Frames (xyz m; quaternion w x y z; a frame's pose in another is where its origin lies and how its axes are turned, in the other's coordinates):
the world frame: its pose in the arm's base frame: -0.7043 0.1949 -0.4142 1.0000 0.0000 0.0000 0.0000
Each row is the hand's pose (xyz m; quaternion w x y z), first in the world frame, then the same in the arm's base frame.
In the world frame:
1: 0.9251 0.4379 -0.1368 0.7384 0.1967 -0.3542 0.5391
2: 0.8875 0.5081 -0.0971 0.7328 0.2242 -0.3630 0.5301
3: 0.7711 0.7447 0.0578 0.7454 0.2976 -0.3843 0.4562
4: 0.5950 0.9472 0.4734 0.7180 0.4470 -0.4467 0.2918
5: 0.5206 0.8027 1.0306 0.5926 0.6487 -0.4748 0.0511
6: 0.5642 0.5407 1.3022 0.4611 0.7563 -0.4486 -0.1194
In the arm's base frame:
1: 0.2208 0.6328 -0.5510 0.7384 0.1967 -0.3542 0.5391
2: 0.1832 0.7030 -0.5113 0.7328 0.2242 -0.3630 0.5301
3: 0.0668 0.9396 -0.3564 0.7454 0.2976 -0.3843 0.4562
4: -0.1093 1.1421 0.0592 0.7180 0.4470 -0.4467 0.2918
5: -0.1837 0.9976 0.6164 0.5926 0.6487 -0.4748 0.0511
6: -0.1401 0.7356 0.8880 0.4611 0.7563 -0.4486 -0.1194

